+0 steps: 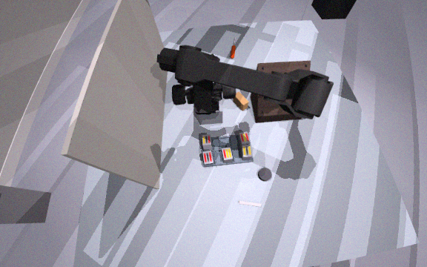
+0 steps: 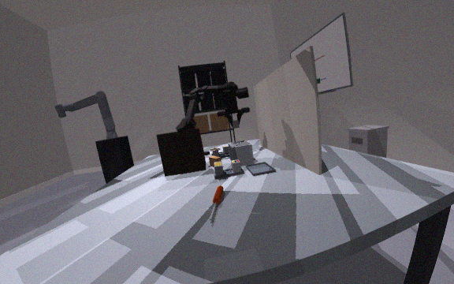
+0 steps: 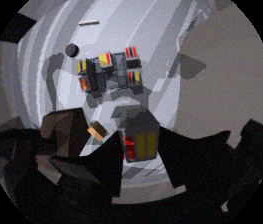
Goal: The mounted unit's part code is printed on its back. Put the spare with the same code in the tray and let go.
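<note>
Now: the flat grey-blue tray 3 cm ahead of my gripper tip, 28 cm to the right of it and 18 cm below it. The rest, counted from my gripper tip: tall slanted panel (21 cm ahead, 12 cm to the right, 4 cm above); stand (11 cm behind, 26 cm to the right, 18 cm below).
</note>
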